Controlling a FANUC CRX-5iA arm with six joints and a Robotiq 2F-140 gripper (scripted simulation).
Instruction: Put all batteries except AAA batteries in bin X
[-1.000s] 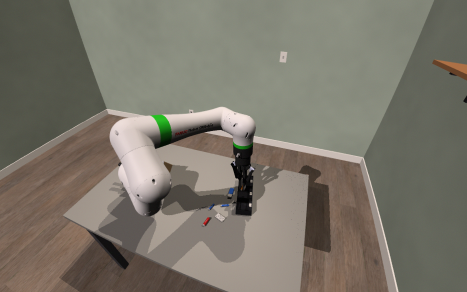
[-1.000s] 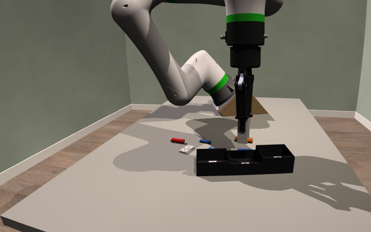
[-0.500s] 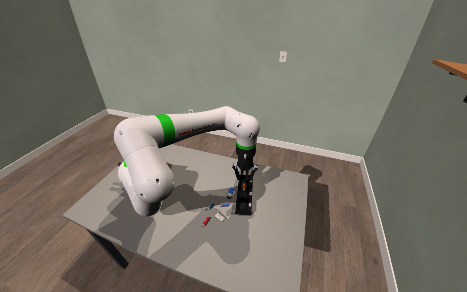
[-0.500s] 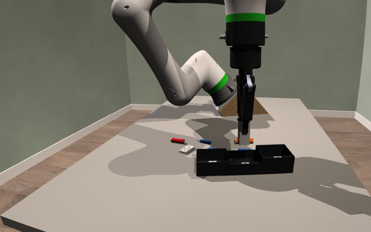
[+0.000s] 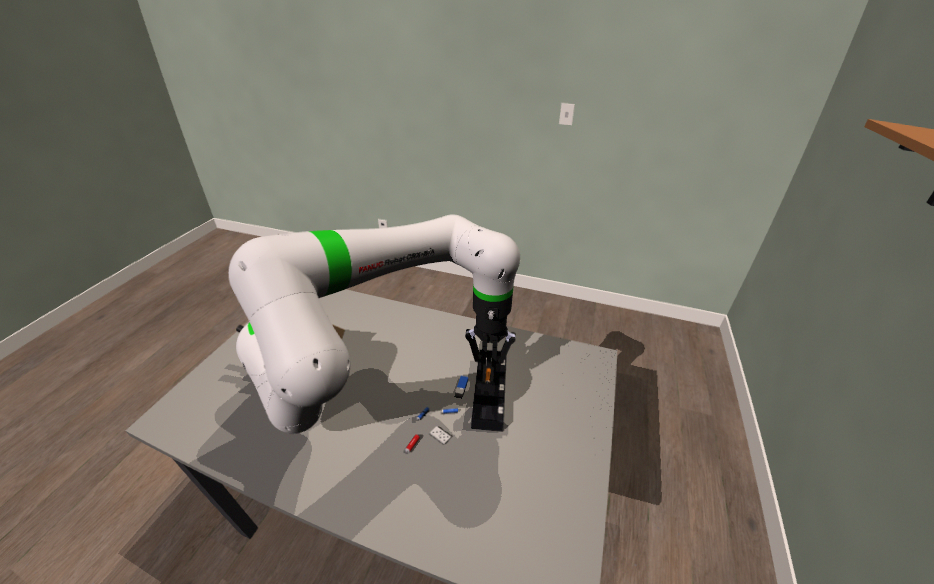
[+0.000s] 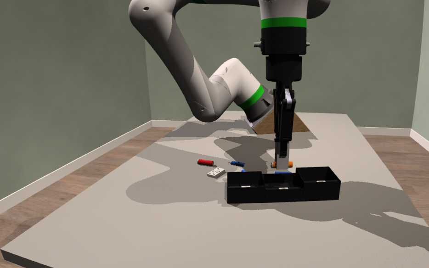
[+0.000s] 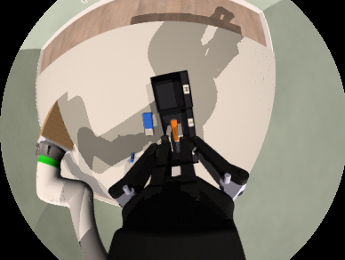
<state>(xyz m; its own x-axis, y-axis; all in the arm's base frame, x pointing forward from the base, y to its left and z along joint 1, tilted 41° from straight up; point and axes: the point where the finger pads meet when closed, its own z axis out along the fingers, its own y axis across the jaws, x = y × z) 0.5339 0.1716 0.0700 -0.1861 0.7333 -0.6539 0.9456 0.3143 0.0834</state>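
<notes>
Right now my hand is 70 mm above the bin and 10 mm short of it. Round my hand: white dotted tile (180 mm to the right, 90 mm below, 80 mm behind); blue-and-white block battery (90 mm below, 80 mm behind, 10 mm to the right); orange battery (30 mm below).
</notes>
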